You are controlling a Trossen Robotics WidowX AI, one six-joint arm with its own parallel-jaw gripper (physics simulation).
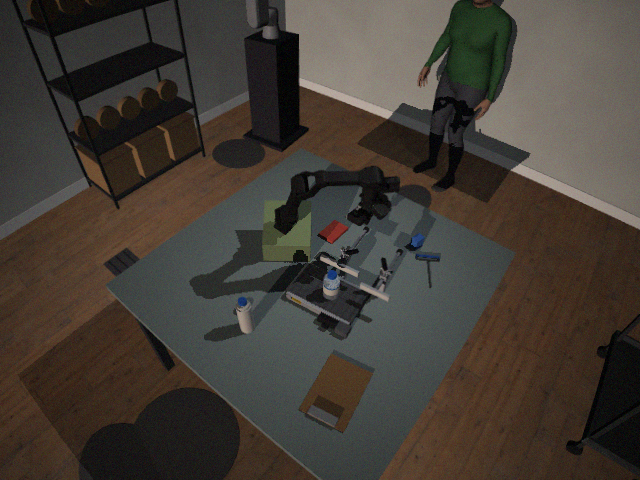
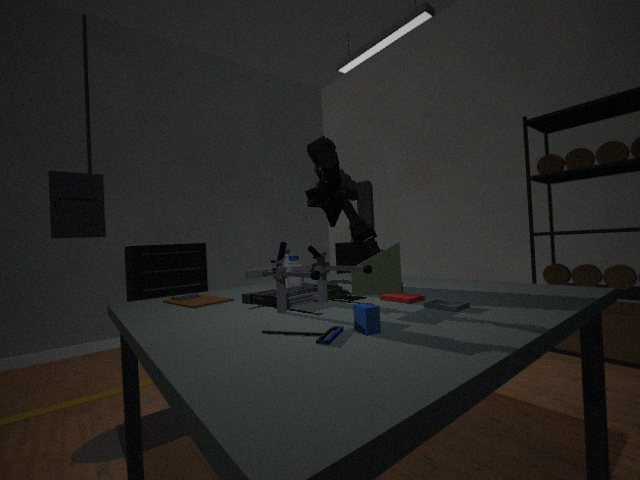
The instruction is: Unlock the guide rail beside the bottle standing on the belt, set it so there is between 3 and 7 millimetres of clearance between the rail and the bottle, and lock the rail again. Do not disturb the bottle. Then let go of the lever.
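Frame: origin at the arm's base, x back, y right, z up, level; millimetres.
Seen in the pictures: gripper, fingertip midpoint: (image 1: 366, 224) (image 2: 332, 226); arm's base at its link origin: (image 1: 283, 224) (image 2: 374, 255).
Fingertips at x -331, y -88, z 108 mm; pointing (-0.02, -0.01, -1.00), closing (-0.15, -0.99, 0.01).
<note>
Pixels of each thing's middle, then the offset from my fingertips to it. "spot": a spot on its surface instead.
- dark belt at the middle of its body: (image 2: 297, 294) (image 1: 328, 294) dx +31, dy +218, dz -228 mm
- pale guide rail at a spot on its surface: (image 1: 339, 265) spot: dx +30, dy +143, dz -123 mm
- second pale rail piece at a spot on its surface: (image 2: 258, 273) (image 1: 380, 293) spot: dx -164, dy +171, dz -132 mm
- red block at the middle of its body: (image 2: 402, 297) (image 1: 333, 231) dx +197, dy -109, dz -240 mm
- blue block at the middle of its body: (image 2: 366, 318) (image 1: 417, 241) dx -163, dy -238, dz -219 mm
- squeegee-like tool at the middle of its body: (image 2: 297, 333) (image 1: 428, 271) dx -269, dy -128, dz -244 mm
- white bottle at the middle of its body: (image 1: 245, 314) (image 2: 287, 268) dx +216, dy +503, dz -160 mm
- clipboard at the middle of its body: (image 1: 337, 390) (image 2: 197, 299) dx -198, dy +543, dz -238 mm
The bottle (image 1: 331, 285) (image 2: 293, 258) with a blue cap stands upright on the dark belt (image 1: 309, 281). A pale guide rail (image 1: 339, 265) lies along the belt's far side behind the bottle; a second pale rail piece (image 1: 374, 291) (image 2: 258, 273) lies to its right. The gap between rail and bottle is too small to judge. A black lever (image 1: 351, 252) (image 2: 314, 252) sits on the left clamp and another black lever (image 1: 383, 263) (image 2: 282, 251) on the right clamp; whether they are locked is unclear. My gripper (image 1: 356, 218) (image 2: 332, 223) is shut and empty, raised behind the left clamp, apart from both levers.
A green block (image 1: 286, 242) (image 2: 379, 273) stands beside the arm's base. A red block (image 1: 332, 231) (image 2: 402, 298), a blue block (image 1: 417, 240) (image 2: 367, 318) and a squeegee-like tool (image 1: 428, 256) (image 2: 329, 335) lie behind the belt. A white bottle (image 1: 245, 316) and a clipboard (image 1: 341, 382) (image 2: 204, 301) are in front.
</note>
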